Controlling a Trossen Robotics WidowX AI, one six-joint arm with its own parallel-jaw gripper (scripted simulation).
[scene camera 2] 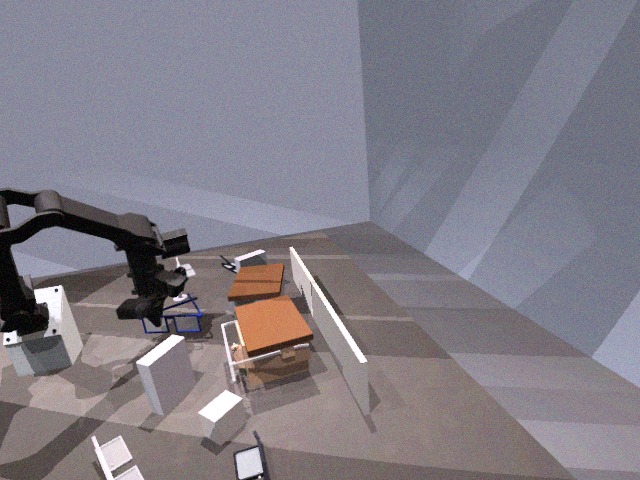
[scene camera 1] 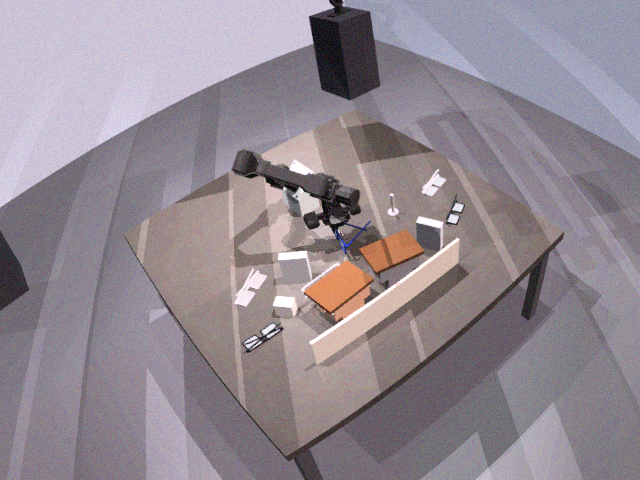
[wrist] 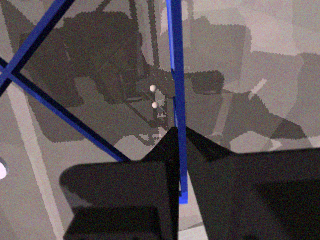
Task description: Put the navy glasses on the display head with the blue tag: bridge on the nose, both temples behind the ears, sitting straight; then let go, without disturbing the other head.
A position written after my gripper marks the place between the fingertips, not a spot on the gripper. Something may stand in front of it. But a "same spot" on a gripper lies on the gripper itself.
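You'd see my gripper in scene camera 2, in scene camera 1, and also in the wrist view (178, 132). On my gripper, (scene camera 2: 157, 300) and (scene camera 1: 328, 221) are one and the same spot. There's a peach display head too, and on it (scene camera 2: 286, 318) and (scene camera 1: 342, 292) are the same spot.
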